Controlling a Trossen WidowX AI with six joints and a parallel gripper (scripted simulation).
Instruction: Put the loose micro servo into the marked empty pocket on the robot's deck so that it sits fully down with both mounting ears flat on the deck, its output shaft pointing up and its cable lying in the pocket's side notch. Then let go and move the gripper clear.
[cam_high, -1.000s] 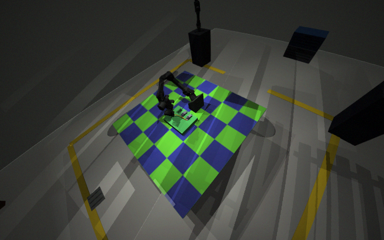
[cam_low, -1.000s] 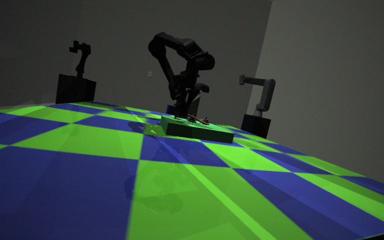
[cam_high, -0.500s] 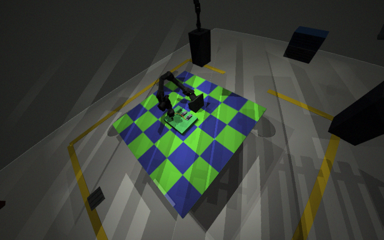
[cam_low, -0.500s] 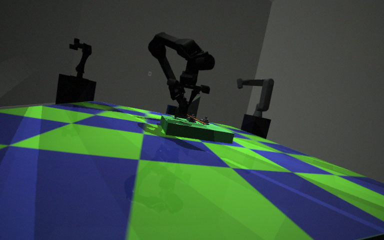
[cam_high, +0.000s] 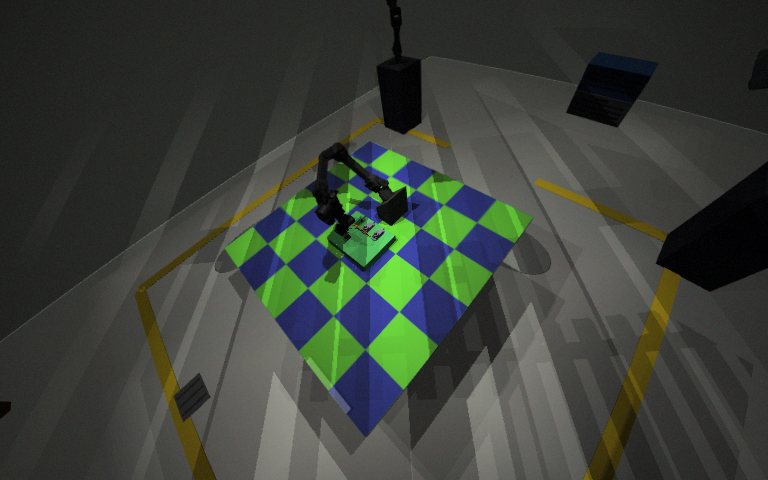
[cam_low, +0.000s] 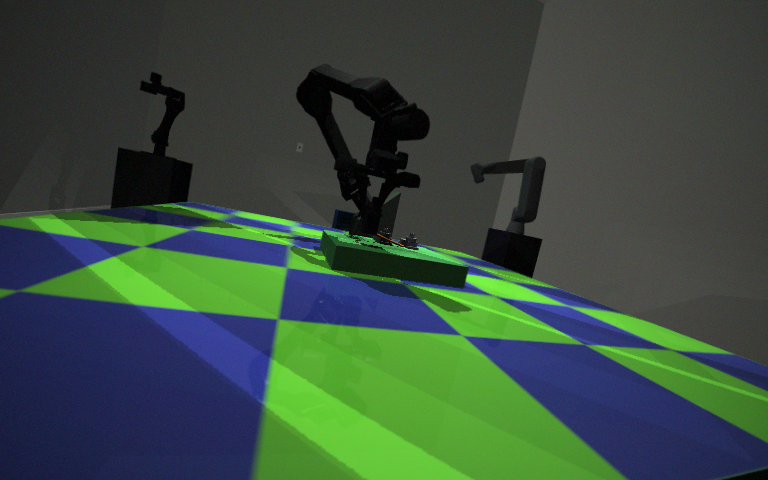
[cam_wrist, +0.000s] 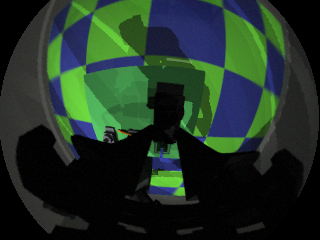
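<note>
The green robot deck is 10 cm below my gripper tip, 8 cm to the left of it and 1 cm ahead of it.
</note>
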